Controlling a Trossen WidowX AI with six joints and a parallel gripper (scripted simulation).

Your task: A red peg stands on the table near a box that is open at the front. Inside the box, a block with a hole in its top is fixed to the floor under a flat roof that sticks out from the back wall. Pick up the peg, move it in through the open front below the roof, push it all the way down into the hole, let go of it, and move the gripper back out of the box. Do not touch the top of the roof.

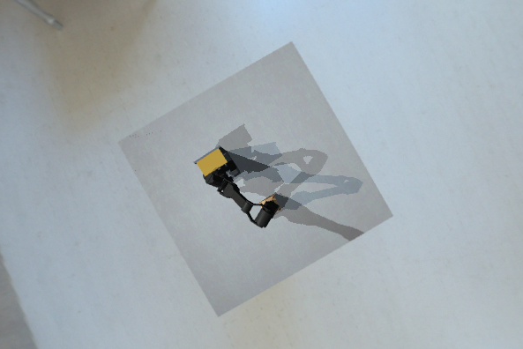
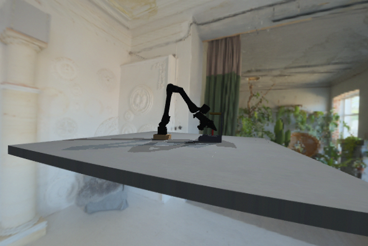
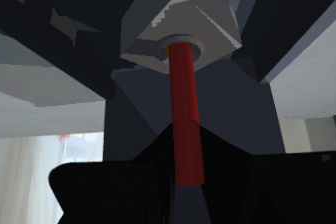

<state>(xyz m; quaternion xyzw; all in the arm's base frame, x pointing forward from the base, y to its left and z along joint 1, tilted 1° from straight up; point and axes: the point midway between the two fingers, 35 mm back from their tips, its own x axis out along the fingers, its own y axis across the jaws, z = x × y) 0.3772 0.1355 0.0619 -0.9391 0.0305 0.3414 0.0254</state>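
Now: the red peg 3 cm behind my gripper tip and 1 cm below it. Round my gripper tip: yellow roof: 1 cm behind, 13 cm above; then back wall: 4 cm ahead, 3 cm above.
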